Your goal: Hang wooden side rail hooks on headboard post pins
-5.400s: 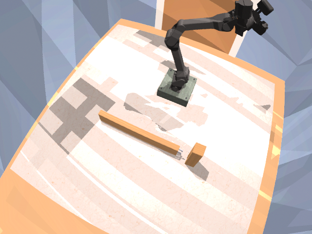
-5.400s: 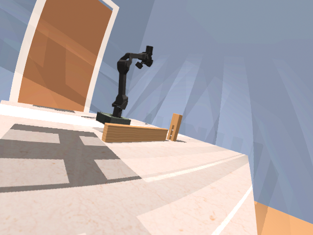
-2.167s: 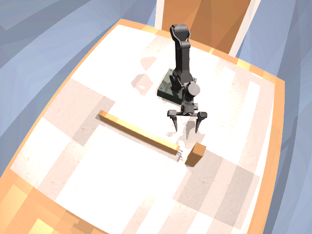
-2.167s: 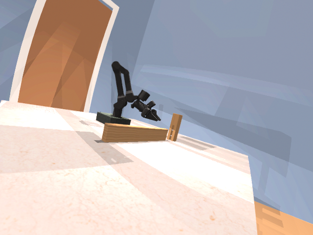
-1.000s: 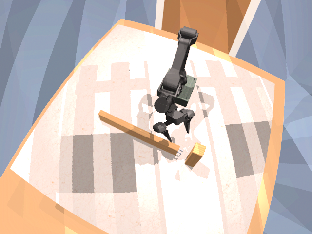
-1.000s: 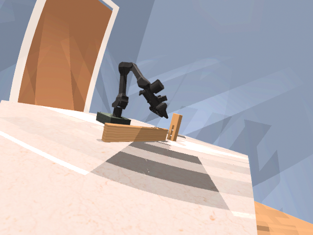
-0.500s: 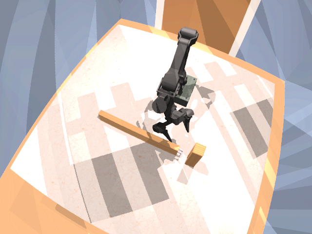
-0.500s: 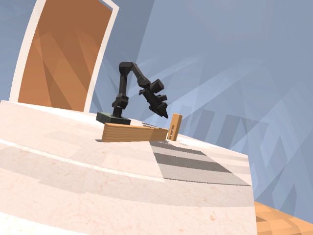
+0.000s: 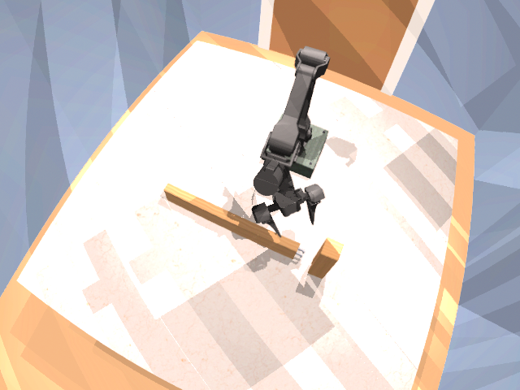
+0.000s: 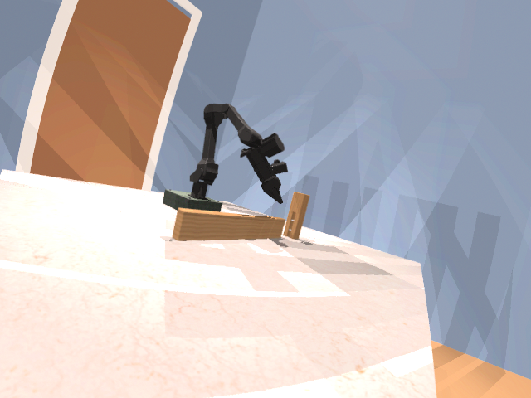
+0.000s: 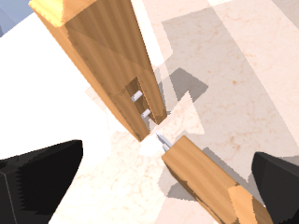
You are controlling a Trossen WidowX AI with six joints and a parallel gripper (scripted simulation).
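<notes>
The headboard post is 10 cm to the left of my gripper tip, 5 cm below it and 2 cm ahead of it.
</notes>
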